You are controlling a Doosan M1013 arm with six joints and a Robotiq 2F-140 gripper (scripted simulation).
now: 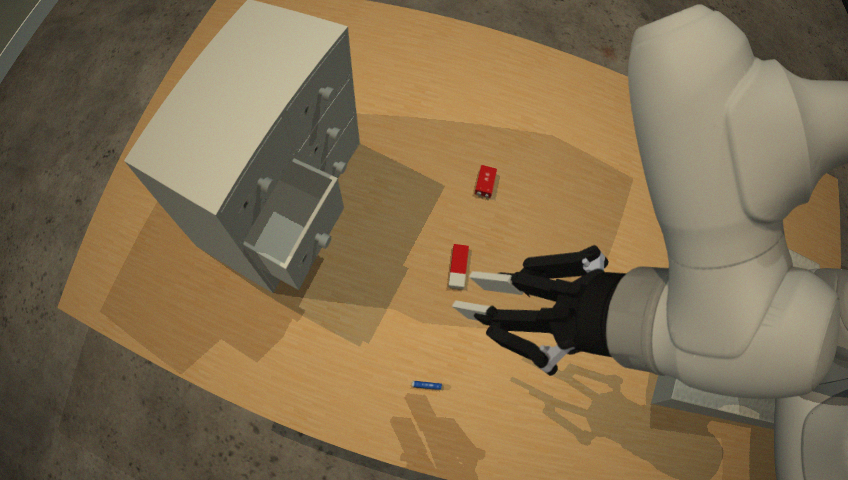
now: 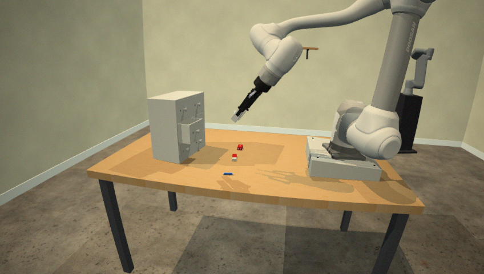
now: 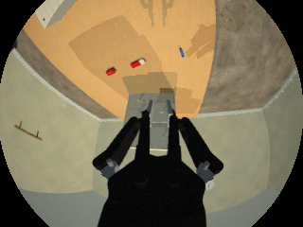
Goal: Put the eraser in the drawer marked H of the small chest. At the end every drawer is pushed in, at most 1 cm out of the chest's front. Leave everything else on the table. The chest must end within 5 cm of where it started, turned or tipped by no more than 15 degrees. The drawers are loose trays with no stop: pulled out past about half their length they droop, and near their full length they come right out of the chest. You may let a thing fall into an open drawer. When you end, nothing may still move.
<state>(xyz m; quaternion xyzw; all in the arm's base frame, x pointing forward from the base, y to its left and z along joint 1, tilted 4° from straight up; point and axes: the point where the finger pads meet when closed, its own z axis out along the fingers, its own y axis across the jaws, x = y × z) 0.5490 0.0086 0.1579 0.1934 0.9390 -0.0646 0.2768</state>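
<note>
Right now the eraser is 260 mm below my hand, 110 mm to the right of it and 20 mm ahead of it. The rest, counted from my hand: thin blue pen (260 mm below, 70 mm to the left, 50 mm ahead).
</note>
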